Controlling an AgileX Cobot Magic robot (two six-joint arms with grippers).
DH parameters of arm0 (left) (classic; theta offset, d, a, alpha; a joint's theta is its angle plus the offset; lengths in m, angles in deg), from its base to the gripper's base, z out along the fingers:
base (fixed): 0 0 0 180
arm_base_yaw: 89.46 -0.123 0 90
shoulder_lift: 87.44 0 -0.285 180
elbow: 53.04 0 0.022 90
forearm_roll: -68.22 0.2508 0 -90
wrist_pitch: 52.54 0 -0.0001 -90
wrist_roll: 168.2 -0.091 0 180
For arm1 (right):
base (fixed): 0 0 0 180
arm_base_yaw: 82.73 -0.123 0 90
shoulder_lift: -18.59 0 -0.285 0
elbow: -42.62 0 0.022 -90
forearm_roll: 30.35 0.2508 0 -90
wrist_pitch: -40.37 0 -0.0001 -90
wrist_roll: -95.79 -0.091 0 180
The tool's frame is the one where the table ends.
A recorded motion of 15 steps. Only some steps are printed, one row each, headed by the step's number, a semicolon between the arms.
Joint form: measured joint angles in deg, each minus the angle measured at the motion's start. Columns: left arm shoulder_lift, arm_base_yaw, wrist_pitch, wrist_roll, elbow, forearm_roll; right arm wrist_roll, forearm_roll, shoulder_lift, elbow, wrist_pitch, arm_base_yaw.
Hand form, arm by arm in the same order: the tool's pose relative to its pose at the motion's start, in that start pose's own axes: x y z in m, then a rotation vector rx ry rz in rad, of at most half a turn. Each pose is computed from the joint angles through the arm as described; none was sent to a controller.
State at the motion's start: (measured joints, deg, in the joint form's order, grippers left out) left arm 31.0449 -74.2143 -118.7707 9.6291 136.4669 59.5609; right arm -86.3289 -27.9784 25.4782 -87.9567 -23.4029 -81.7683
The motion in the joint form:
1: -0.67 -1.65 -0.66 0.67 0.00 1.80; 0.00 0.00 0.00 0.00 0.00 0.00
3: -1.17 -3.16 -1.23 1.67 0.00 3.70; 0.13 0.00 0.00 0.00 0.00 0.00
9: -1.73 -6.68 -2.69 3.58 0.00 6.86; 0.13 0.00 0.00 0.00 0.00 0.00
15: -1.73 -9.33 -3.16 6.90 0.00 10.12; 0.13 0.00 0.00 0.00 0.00 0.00
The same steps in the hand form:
1: 0.0015 0.0130 -0.0061 -0.0306 -0.0028 -0.0262; 0.0000 0.0000 0.0000 0.0000 0.0000 0.0000
3: 0.0032 0.0252 -0.0111 -0.0629 -0.0036 -0.0562; 0.0000 0.0000 0.0000 0.0000 0.0000 -0.0023
9: 0.0078 0.0523 -0.0186 -0.1181 0.0075 -0.1301; 0.0000 0.0000 0.0000 0.0000 0.0000 -0.0023
15: 0.0111 0.0742 -0.0219 -0.1745 0.0113 -0.2140; 0.0000 0.0000 0.0000 0.0000 0.0000 -0.0023

